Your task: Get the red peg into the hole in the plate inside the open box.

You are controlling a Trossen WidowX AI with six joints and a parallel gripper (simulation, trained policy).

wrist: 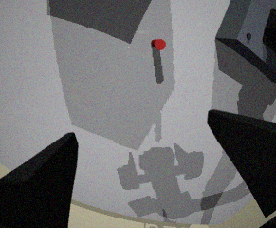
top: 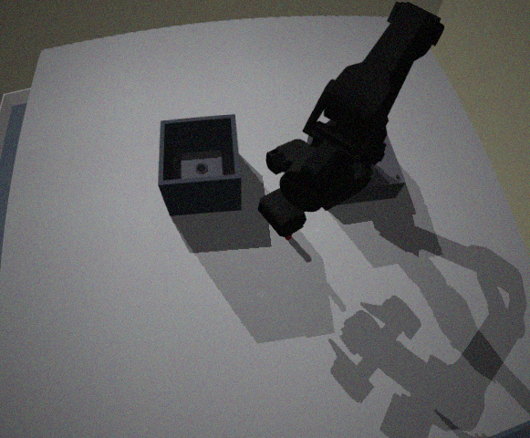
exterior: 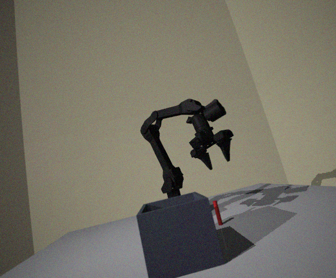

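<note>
Right now my gripper tip is 15 cm above the red peg and 5 cm to the left of it. Round my gripper tip: light grey plate: 22 cm to the right, 16 cm ahead, 15 cm below.
</note>
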